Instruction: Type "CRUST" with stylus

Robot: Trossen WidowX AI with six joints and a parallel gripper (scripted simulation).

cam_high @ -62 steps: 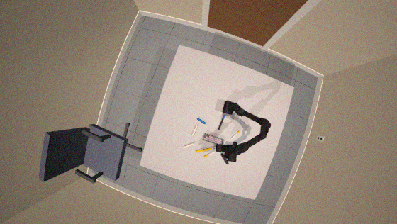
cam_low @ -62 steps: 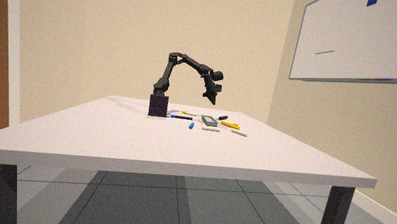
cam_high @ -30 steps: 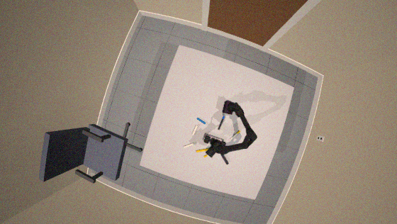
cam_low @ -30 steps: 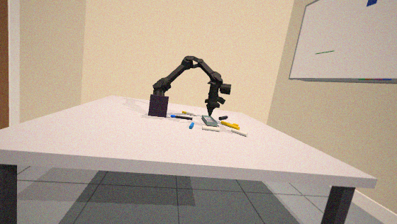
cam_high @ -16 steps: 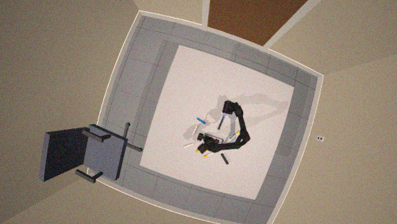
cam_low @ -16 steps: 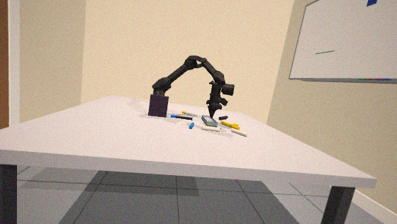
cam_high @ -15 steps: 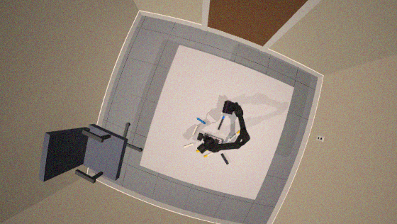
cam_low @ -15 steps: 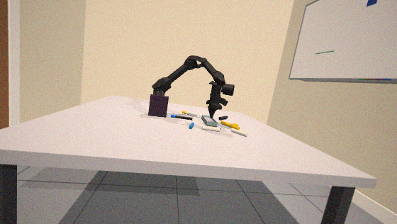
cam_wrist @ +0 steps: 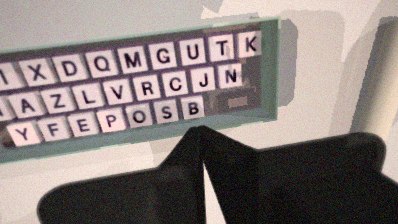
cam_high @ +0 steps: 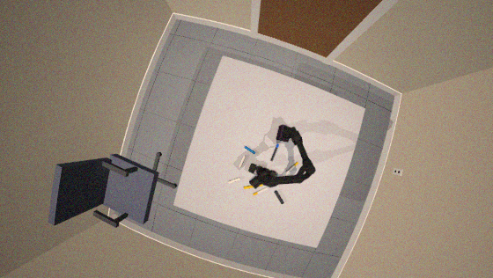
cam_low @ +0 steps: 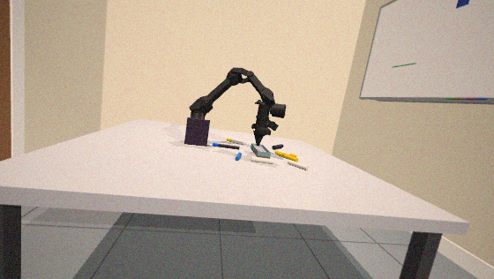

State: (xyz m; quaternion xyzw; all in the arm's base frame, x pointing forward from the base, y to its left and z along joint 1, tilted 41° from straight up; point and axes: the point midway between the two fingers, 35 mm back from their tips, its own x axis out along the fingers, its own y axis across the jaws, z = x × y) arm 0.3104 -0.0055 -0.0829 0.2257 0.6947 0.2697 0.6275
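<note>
My gripper tip is 100 mm to the left of the blue stylus, 100 mm past it and 30 mm above it. The rest, counted from my gripper tip: stylus tip: 90 mm behind, 60 mm to the right, 30 mm below; blue-and-black pen: 180 mm behind, 60 mm to the left, 30 mm below; yellow pen: 150 mm ahead, 30 mm below.
</note>
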